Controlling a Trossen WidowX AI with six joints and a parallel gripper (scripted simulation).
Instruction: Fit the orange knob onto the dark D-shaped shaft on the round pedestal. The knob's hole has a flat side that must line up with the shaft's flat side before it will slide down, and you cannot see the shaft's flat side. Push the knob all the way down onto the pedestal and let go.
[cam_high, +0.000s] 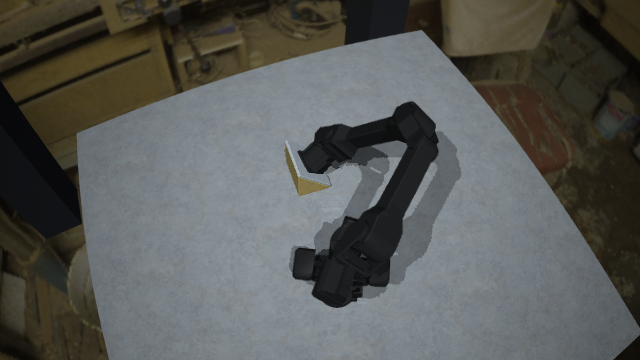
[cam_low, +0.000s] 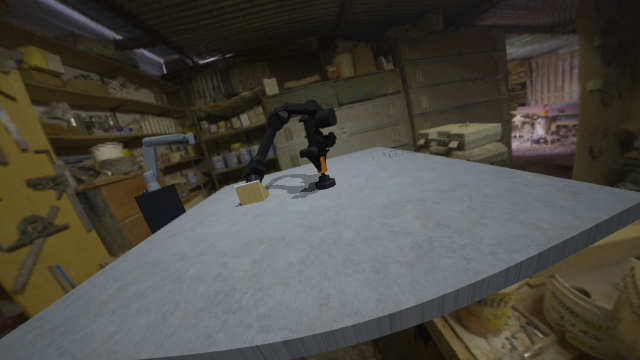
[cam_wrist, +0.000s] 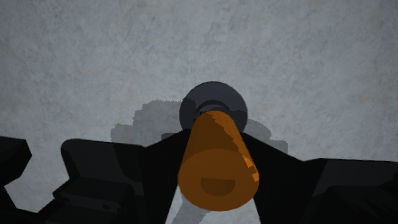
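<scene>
Now: the orange knob 20 mm above my gripper tip. From my gripper tip the other things lie so: dark round pedestal: 40 mm below.
</scene>
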